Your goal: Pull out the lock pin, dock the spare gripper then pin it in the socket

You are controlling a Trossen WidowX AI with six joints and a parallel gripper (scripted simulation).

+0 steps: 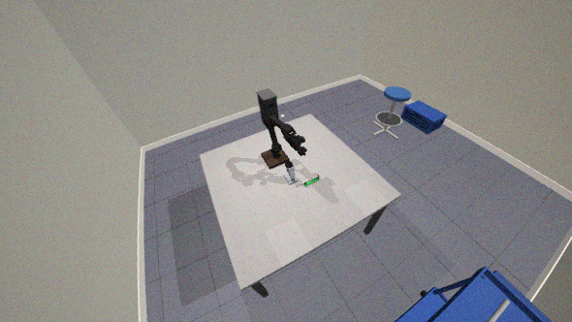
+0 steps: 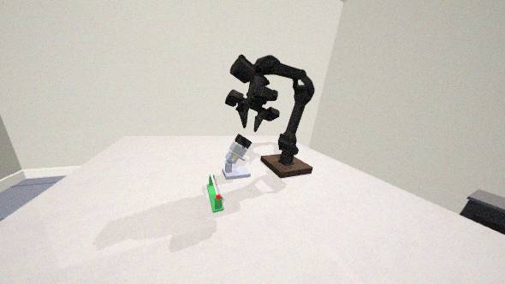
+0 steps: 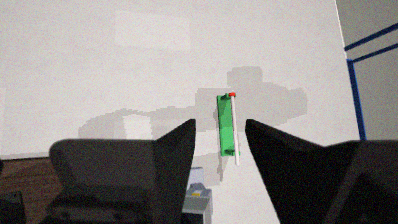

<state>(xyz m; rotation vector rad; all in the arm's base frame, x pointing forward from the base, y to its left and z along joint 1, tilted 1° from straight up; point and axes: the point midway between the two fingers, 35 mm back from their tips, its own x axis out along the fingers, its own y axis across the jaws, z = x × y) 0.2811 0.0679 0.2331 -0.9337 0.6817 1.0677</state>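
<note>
The green pin rest is 110 mm ahead of my gripper tip, 10 mm to the right of it and 210 mm below it. The rest, counted from my gripper tip: spare gripper (30 mm behind, 120 mm to the right, 110 mm below); socket (20 mm behind, 120 mm to the right, 180 mm below).
</note>
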